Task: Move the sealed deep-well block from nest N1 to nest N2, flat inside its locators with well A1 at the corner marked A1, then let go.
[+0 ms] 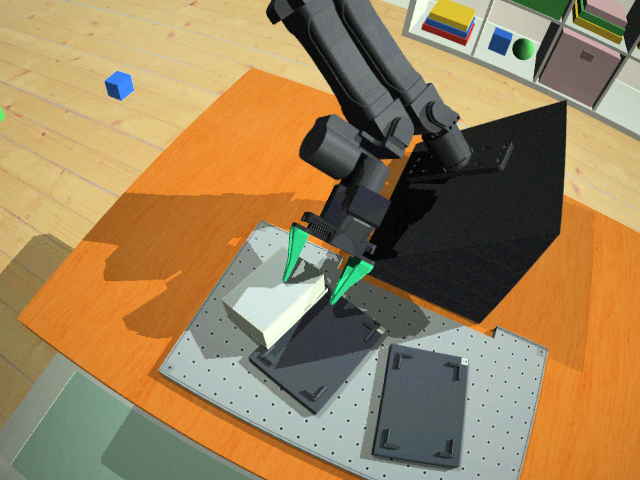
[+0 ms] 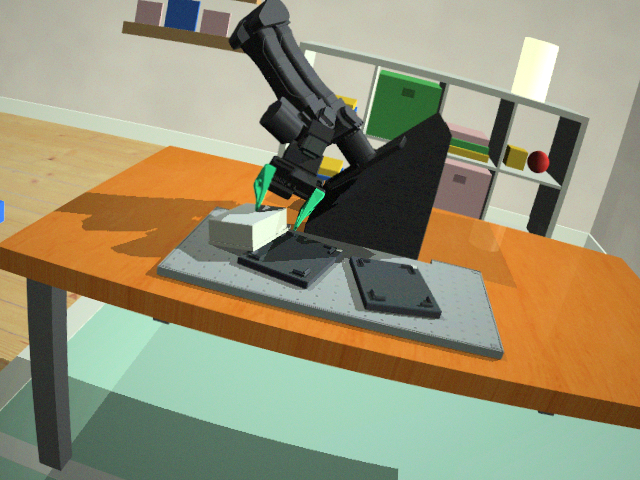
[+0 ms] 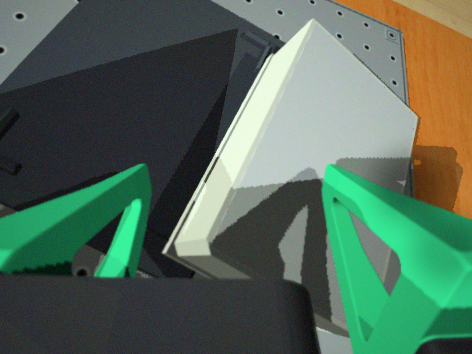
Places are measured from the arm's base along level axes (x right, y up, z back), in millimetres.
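Pixels of known places: gripper, fingertip midpoint: (image 1: 307, 292) (image 2: 276, 219) (image 3: 236, 177); arm's base at its link origin: (image 1: 458, 164) (image 2: 366, 164).
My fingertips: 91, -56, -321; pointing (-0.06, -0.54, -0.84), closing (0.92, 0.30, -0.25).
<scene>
For each thing: its top centre in the pictures, then the offset to it from my fingertips, as dx, dy, dz. "spot": a spot on its surface instead. Level surfaces: height alone.
- white deep-well block at its top centre: (image 3: 344, 152) (image 1: 275, 285) (image 2: 252, 209) +39, +13, -22
- left dark nest at its top centre: (image 3: 152, 84) (image 1: 319, 342) (image 2: 294, 249) -50, -26, -43
- right dark nest at its top centre: (image 1: 425, 403) (image 2: 394, 279) -221, -26, -42
- grey perforated plate at a spot on its surface: (image 1: 491, 408) spot: -318, -44, +7
- orange table at its surface level: dy -57
The white deep-well block (image 1: 273, 304) (image 2: 232, 235) (image 3: 320, 120) lies outside the locators, against the left side of the left dark nest (image 1: 320, 366) (image 2: 299, 260) (image 3: 100, 115), and looks slightly tilted. The right dark nest (image 1: 421, 408) (image 2: 392, 284) holds nothing and has a small white mark at one far corner. I cannot read any nest labels or well A1. My gripper (image 1: 309, 291) (image 2: 277, 219) (image 3: 236, 177) is open and partly narrowed, above the block's near-arm end. One green finger is over the block's top, the other beyond its nest-side edge. Fingertip contact is unclear.
Both nests stand on a grey perforated plate (image 1: 491, 408) (image 2: 465, 294) on the orange table (image 1: 206, 155) (image 2: 129, 180). The black arm mount (image 1: 491, 258) (image 2: 382, 206) rises close behind the plate. A shelf unit (image 2: 403, 64) stands behind the table.
</scene>
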